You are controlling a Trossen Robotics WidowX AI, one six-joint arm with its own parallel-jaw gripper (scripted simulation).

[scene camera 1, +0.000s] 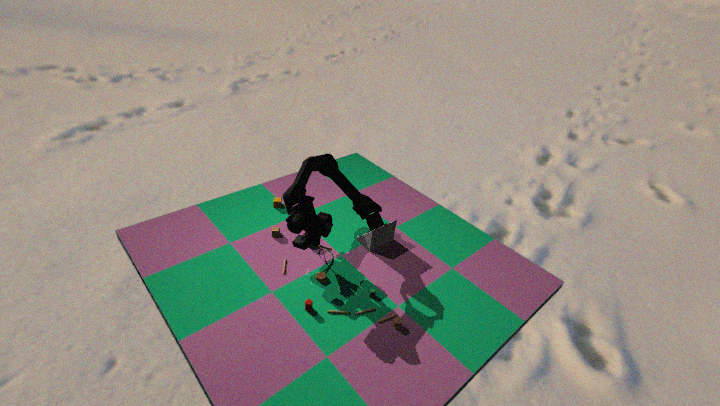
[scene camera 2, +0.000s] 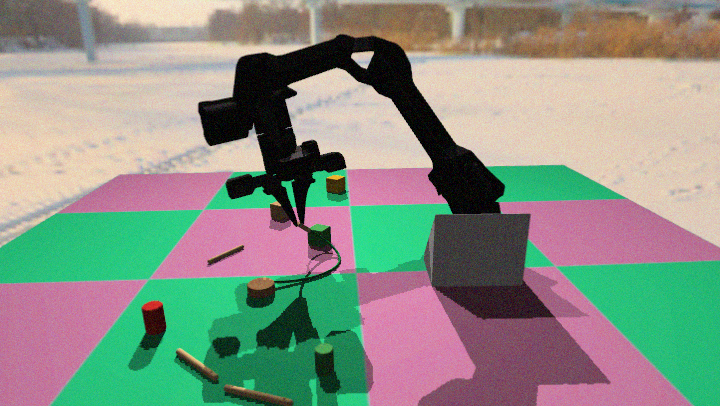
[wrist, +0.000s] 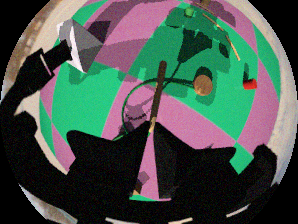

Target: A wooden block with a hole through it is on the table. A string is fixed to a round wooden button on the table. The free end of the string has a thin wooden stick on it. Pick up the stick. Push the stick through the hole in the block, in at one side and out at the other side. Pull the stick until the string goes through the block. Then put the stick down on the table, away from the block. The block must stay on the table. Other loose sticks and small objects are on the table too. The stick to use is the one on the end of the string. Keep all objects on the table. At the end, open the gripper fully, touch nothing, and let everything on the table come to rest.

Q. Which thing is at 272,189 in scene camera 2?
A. The gripper.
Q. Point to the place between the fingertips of the gripper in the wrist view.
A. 151,124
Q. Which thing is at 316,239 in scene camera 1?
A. The gripper.
